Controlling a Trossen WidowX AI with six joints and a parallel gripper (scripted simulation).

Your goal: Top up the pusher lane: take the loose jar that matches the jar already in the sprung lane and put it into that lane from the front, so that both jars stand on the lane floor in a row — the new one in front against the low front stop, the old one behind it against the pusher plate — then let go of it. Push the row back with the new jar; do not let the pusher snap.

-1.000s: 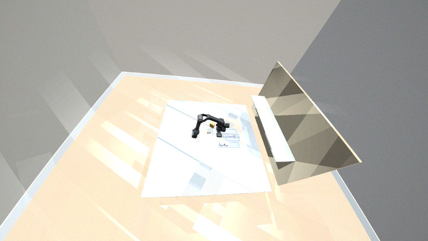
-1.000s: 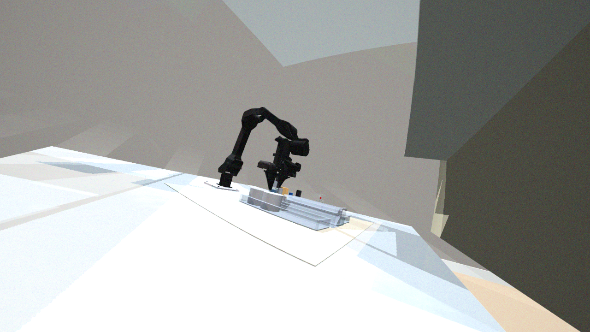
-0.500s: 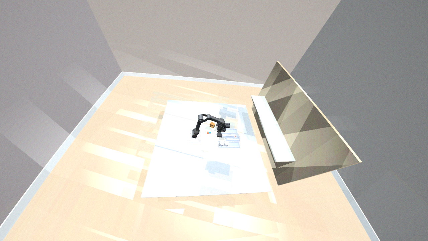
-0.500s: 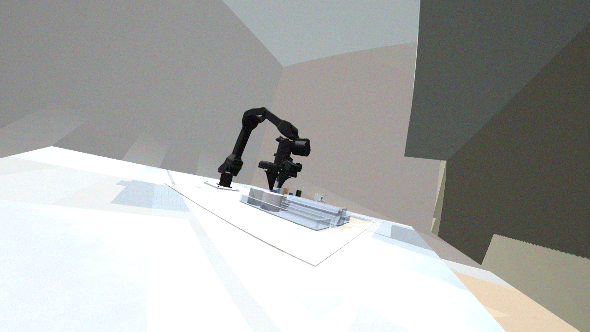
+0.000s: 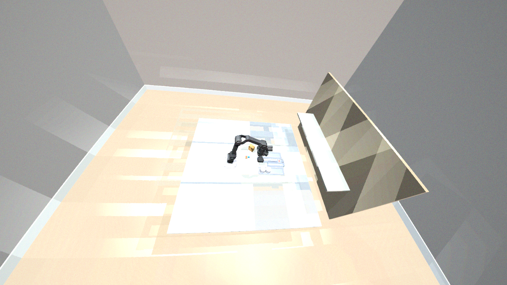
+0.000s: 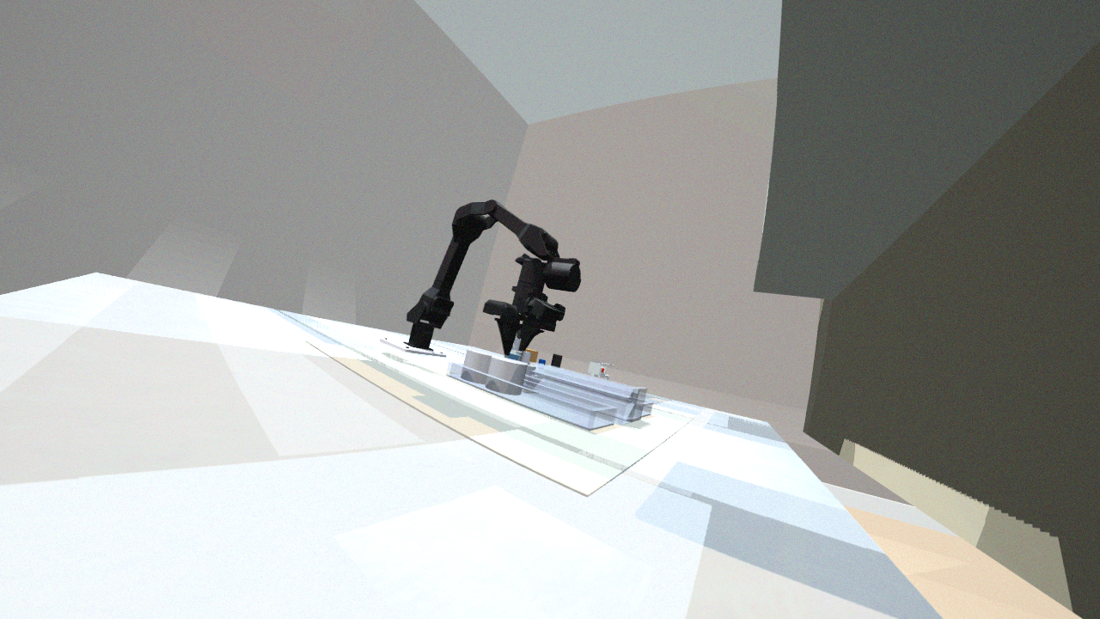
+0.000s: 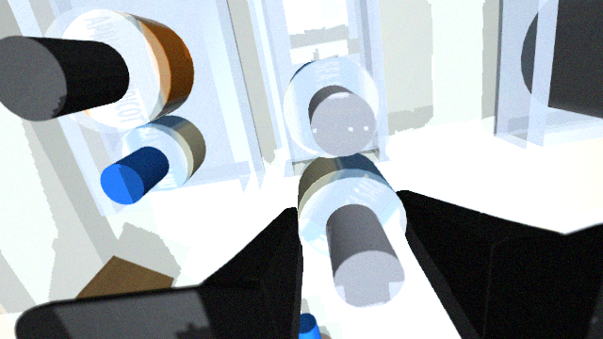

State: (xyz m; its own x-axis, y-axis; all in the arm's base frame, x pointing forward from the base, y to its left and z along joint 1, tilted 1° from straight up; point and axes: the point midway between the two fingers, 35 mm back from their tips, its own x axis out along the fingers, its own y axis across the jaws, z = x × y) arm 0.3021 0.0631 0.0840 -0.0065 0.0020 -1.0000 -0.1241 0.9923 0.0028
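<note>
The clear rack lies 17 cm ahead of my gripper tip and 3 cm below it. From my gripper tip the other things lie so: brown box: 9 cm behind, 13 cm to the left, 2 cm below; white shelf: 53 cm ahead, 6 cm to the left, 32 cm above.
</note>
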